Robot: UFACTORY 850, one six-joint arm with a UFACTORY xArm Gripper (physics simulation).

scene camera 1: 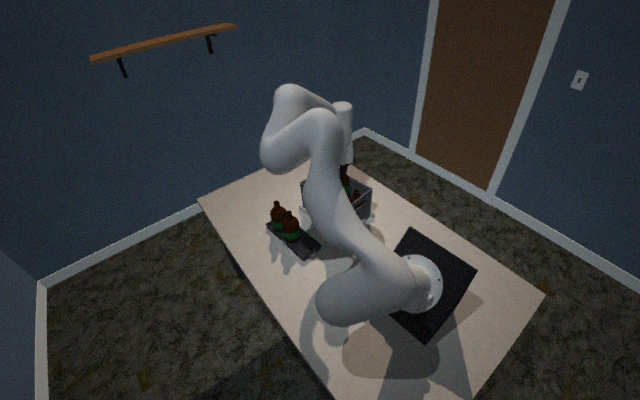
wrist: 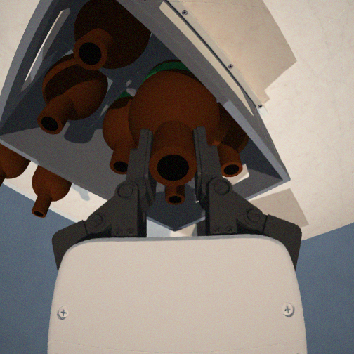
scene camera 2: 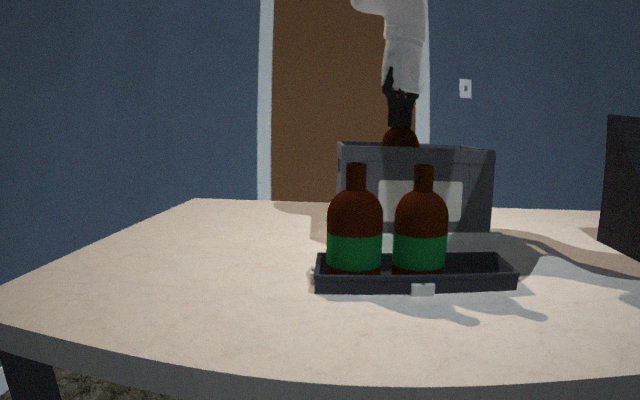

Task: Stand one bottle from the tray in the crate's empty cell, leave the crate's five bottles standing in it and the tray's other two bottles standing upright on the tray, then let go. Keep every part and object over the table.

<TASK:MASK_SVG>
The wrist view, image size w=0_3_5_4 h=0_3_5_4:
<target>gripper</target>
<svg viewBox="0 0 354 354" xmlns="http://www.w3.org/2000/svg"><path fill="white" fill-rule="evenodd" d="M301 229L295 223L285 221L270 214L263 214L254 204L251 204L247 199L233 191L230 181L222 177L216 145L207 145L204 126L196 126L196 129L193 129L197 171L194 176L195 200L199 200L199 205L205 210L205 235L146 237L146 211L150 209L152 202L155 202L156 181L152 178L148 167L153 133L150 129L140 129L138 148L131 148L129 153L126 179L116 186L114 195L93 211L86 220L77 221L56 231L51 238L58 274L51 301L47 354L307 354L303 309L295 274L301 244Z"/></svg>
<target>brown bottle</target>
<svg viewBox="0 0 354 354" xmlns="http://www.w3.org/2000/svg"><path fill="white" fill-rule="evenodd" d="M164 60L152 67L141 82L129 105L128 125L131 137L137 146L140 129L152 130L153 141L148 164L150 174L155 181L163 185L177 186L190 181L197 171L193 129L196 129L196 126L204 126L207 145L211 145L218 133L220 112L216 98L190 72L188 67L179 59Z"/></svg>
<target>red-labelled bottle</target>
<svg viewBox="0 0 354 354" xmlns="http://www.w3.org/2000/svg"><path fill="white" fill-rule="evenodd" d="M218 102L220 124L216 138L211 145L216 145L222 176L232 177L242 171L239 152L247 145L249 136L228 111L225 110L223 105Z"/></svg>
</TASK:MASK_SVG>
